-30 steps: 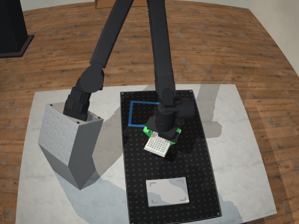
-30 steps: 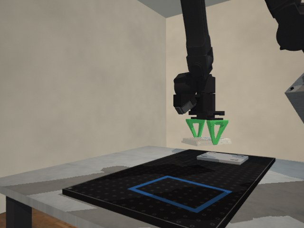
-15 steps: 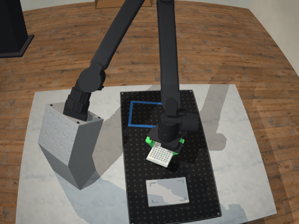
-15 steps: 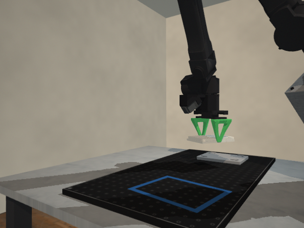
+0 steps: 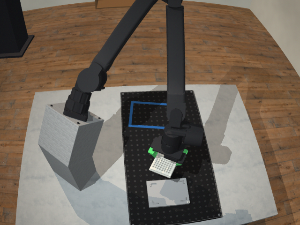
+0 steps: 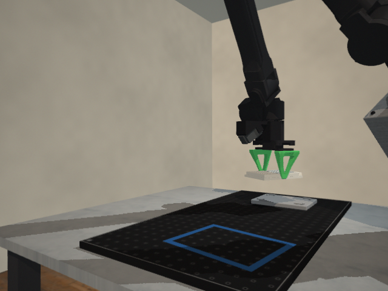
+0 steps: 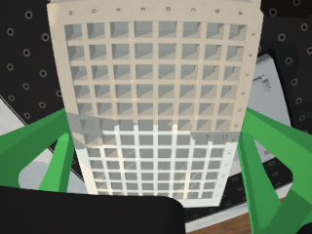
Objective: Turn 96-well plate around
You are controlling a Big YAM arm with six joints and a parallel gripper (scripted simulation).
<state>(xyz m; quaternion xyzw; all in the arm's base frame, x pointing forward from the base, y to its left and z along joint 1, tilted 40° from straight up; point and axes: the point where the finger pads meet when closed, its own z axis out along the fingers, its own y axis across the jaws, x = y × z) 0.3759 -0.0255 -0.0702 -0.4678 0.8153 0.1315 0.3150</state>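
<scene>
The grey plate nest N1 lies 2 cm ahead of my hand, 11 cm to the right of it and 9 cm below it. Also, from my hand: A1 mark: 10 cm ahead, 15 cm to the right, 9 cm below; white 96-well plate: right at my hand.
</scene>
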